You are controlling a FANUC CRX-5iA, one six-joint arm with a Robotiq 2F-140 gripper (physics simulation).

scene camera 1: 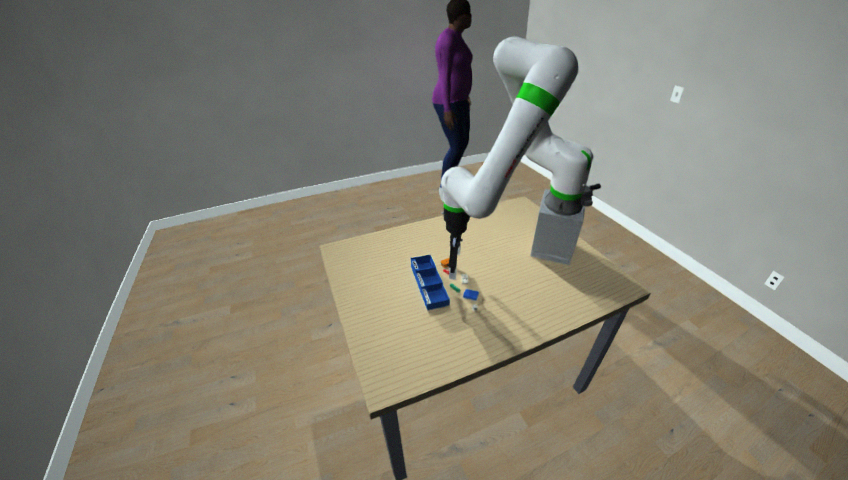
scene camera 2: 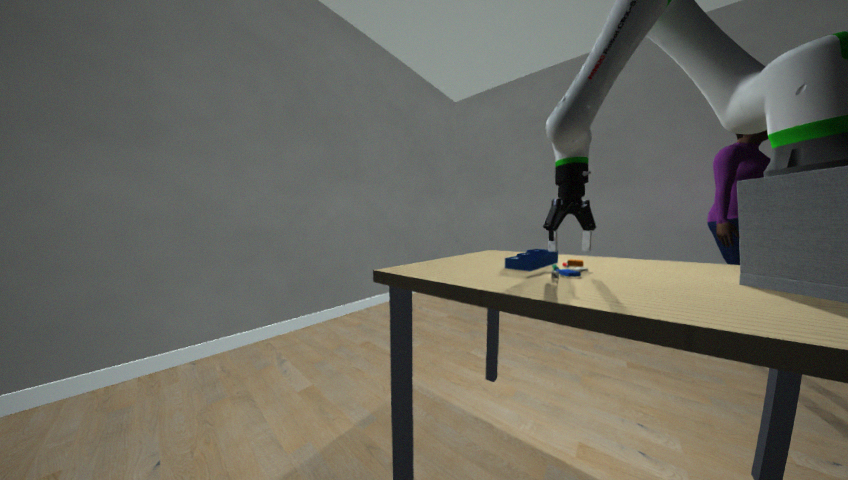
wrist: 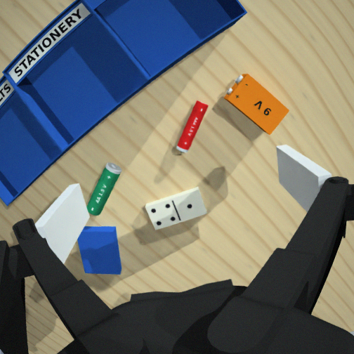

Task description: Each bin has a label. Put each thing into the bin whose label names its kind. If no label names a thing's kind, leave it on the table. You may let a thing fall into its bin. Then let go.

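Frame: origin at the arm's base, x back, y right, z up, level; centimetres.
Where they show: gripper, fingertip midpoint: (scene camera 2: 570, 251); arm's base, link origin: (scene camera 1: 563, 203) (scene camera 2: 821, 169).
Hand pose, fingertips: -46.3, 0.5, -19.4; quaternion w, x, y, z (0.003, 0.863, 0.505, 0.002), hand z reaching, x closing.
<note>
Things, the pixels of their top centre, and the offset from my fingertips, as dx, dy, dz. Level surfaces: height alone.
- blue three-bin tray, top centre: (scene camera 1: 428, 276) (scene camera 2: 533, 251) -11.0, -1.1, -1.0
- orange 9 V battery, top centre: (scene camera 2: 574, 260) (scene camera 1: 446, 261) +0.1, +8.2, -3.8
- red AAA battery, top centre: (scene camera 1: 447, 271) -1.6, +2.8, -4.6
- green AA battery, top centre: (scene camera 1: 454, 286) -2.5, -6.6, -4.2
- white domino, top centre: (scene camera 1: 464, 278) +3.3, -3.0, -4.9
- blue block, top centre: (scene camera 2: 567, 270) (scene camera 1: 471, 293) +1.9, -11.9, -4.6
- small pale object, top centre: (scene camera 2: 555, 271) (scene camera 1: 474, 305) +0.3, -18.6, -4.0
- table, surface height: dz -5.6
The blue three-bin tray (scene camera 1: 437, 305) (scene camera 2: 520, 263) (wrist: 122, 44) has "STATIONERY" on its middle bin; a neighbouring label shows its end, "LTS"; the third is out of the wrist view. On the table lie an orange 9 V battery (scene camera 1: 445, 262) (scene camera 2: 574, 262) (wrist: 257, 105), a red AAA battery (scene camera 1: 446, 271) (wrist: 192, 127), a green AA battery (scene camera 1: 455, 287) (wrist: 104, 190), a white domino (scene camera 1: 465, 278) (wrist: 176, 208) and a blue block (scene camera 1: 470, 294) (scene camera 2: 569, 273) (wrist: 101, 251). My gripper (scene camera 1: 453, 274) (scene camera 2: 569, 242) (wrist: 179, 182) is open and empty above them, its fingers either side of the domino in the wrist view.
A small pale object (scene camera 1: 474, 308) (scene camera 2: 554, 276) lies past the blue block. The arm's grey pedestal (scene camera 1: 555, 236) (scene camera 2: 791, 228) stands on the table (scene camera 1: 386, 356) (scene camera 2: 452, 279). A person in a purple top (scene camera 1: 453, 68) (scene camera 2: 727, 178) stands beyond the table.
</note>
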